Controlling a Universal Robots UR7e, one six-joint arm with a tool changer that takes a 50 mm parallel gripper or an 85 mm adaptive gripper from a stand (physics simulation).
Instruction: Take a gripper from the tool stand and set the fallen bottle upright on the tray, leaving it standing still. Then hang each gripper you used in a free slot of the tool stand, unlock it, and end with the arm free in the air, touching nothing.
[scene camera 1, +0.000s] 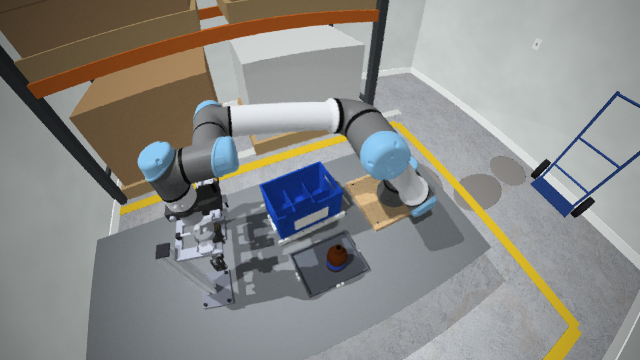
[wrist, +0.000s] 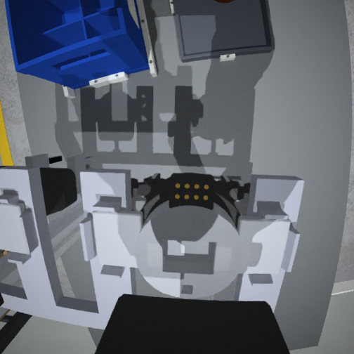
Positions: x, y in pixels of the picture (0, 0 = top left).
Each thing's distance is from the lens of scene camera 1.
adaptive gripper (scene camera 1: 206, 232): 0.71 m
